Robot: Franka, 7 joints.
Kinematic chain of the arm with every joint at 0, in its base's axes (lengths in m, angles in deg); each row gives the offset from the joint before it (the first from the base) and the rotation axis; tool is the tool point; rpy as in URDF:
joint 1: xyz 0 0 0.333 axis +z
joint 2: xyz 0 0 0 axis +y
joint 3: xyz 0 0 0.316 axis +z
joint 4: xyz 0.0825 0 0 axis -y
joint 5: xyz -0.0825 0 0.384 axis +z
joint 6: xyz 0 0 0 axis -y
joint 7: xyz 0.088 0 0 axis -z
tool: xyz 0 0 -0.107 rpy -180 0 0
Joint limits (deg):
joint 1: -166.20..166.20
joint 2: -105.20..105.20
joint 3: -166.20..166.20
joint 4: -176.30..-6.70
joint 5: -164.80..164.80
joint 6: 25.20..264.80
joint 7: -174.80..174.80
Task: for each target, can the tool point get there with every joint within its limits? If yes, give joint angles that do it. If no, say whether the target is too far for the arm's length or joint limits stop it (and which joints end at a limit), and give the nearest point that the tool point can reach.
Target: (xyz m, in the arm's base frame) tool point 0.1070 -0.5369 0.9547
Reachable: yes | joints -126.29 48.17 118.95 -59.21 7.16 160.22 120.14
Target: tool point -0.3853 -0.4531 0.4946
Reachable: yes | joints -71.38 84.29 -117.60 -109.46 118.40 58.64 -131.19
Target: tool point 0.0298 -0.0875 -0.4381
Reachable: no: joint limits stop it (at a limit: joint 2) | nearest point 0.0401 -0.1177 -0.3364 | short by 0.107 m
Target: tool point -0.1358 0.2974 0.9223
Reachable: yes | joints -2.99 -73.98 35.31 -104.94 -122.22 105.91 75.23
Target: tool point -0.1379 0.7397 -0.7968
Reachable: no: too far | nearest point -0.0944 0.5064 -0.3075 | short by 0.544 m
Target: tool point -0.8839 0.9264 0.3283
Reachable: no: too far | nearest point -0.5922 0.6207 0.3299 | short by 0.423 m
